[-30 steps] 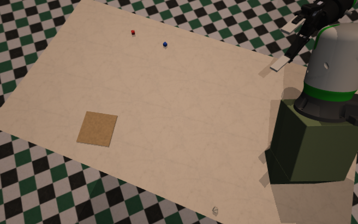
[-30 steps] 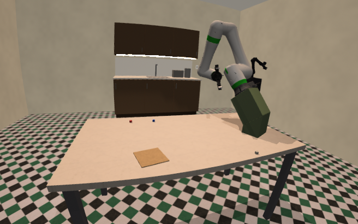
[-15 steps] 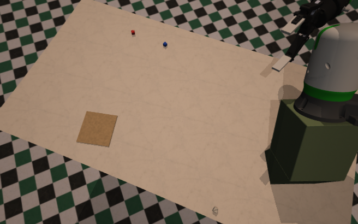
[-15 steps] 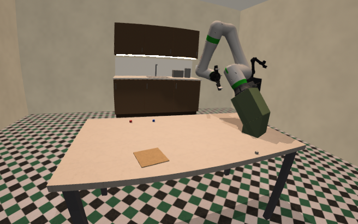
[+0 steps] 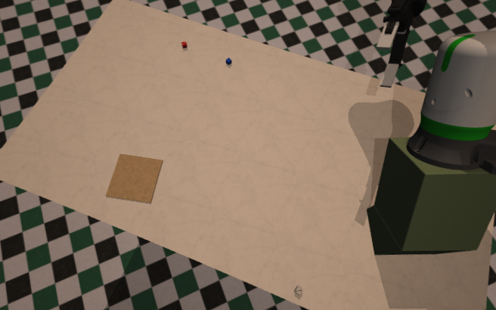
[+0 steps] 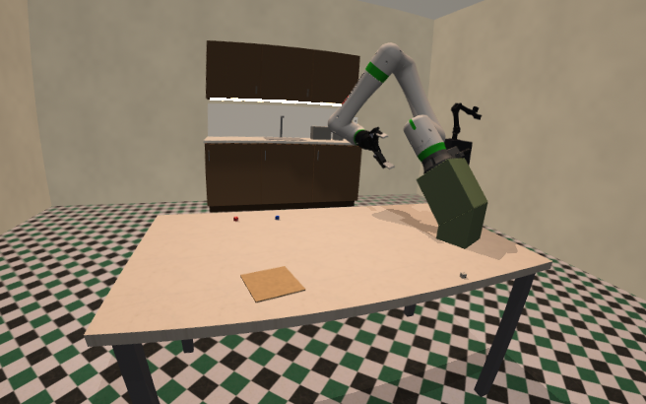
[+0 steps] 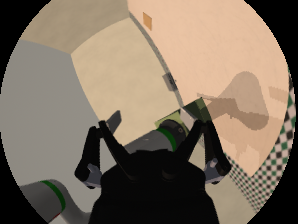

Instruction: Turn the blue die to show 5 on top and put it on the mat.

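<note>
Now: hand 65 cm short of the red die, 31 cm above it and 5 cm to the left of it. Round my hand: brown mat: 53 cm ahead, 46 cm to the left, 32 cm below; white die: 53 cm to the left, 31 cm below, 5 cm behind; blue die: 47 cm ahead, 31 cm below, 6 cm to the right.
</note>
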